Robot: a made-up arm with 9 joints. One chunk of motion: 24 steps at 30 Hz.
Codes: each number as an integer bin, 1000 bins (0 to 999) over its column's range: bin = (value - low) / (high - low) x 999, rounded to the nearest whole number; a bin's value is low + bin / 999 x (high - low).
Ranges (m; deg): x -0.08..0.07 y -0.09..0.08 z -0.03..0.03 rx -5..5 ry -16..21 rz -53..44
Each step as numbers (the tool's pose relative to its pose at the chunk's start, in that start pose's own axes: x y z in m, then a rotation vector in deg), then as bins.
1 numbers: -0.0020 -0.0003 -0.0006 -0.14 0.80 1.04
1 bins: 519 527 490 486 454 557
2 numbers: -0.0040 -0.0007 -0.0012 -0.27 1.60 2.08
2 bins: 506 525 480 473 475 567
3 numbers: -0.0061 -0.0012 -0.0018 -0.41 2.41 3.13
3 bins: 492 522 470 459 497 578
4 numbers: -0.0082 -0.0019 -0.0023 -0.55 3.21 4.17
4 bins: 478 518 461 445 519 589
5 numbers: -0.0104 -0.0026 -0.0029 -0.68 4.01 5.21
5 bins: 464 514 451 432 540 600
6 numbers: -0.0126 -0.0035 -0.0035 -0.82 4.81 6.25
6 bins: 449 508 441 418 562 610
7 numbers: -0.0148 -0.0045 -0.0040 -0.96 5.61 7.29
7 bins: 434 502 433 404 583 621
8 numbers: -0.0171 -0.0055 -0.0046 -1.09 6.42 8.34
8 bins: 419 497 423 391 605 632
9 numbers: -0.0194 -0.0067 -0.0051 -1.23 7.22 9.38
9 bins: 404 490 415 377 627 642
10 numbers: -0.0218 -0.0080 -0.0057 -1.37 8.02 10.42
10 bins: 388 482 405 363 649 653
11 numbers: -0.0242 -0.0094 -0.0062 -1.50 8.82 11.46
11 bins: 372 474 396 350 670 664
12 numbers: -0.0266 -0.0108 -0.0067 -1.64 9.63 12.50
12 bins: 356 465 388 336 692 675
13 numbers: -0.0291 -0.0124 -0.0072 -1.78 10.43 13.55
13 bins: 339 456 380 322 714 685
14 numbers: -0.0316 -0.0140 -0.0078 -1.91 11.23 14.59
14 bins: 322 447 370 309 735 696
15 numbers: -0.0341 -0.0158 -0.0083 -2.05 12.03 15.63
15 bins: 306 436 361 295 757 707
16 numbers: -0.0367 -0.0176 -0.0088 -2.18 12.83 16.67
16 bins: 288 425 353 282 778 718
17 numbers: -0.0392 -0.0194 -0.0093 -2.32 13.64 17.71
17 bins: 272 415 345 268 800 728
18 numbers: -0.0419 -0.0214 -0.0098 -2.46 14.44 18.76
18 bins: 254 403 336 254 822 739
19 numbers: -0.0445 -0.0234 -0.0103 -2.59 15.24 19.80
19 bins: 236 391 328 241 843 750
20 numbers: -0.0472 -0.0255 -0.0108 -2.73 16.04 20.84
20 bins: 218 379 320 227 865 760
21 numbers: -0.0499 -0.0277 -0.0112 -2.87 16.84 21.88
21 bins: 200 366 313 213 887 771
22 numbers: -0.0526 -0.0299 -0.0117 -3.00 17.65 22.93
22 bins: 182 353 305 200 909 782
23 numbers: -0.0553 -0.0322 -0.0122 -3.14 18.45 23.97
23 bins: 165 340 296 186 930 793
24 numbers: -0.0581 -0.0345 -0.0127 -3.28 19.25 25.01
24 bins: 146 326 288 172 952 803
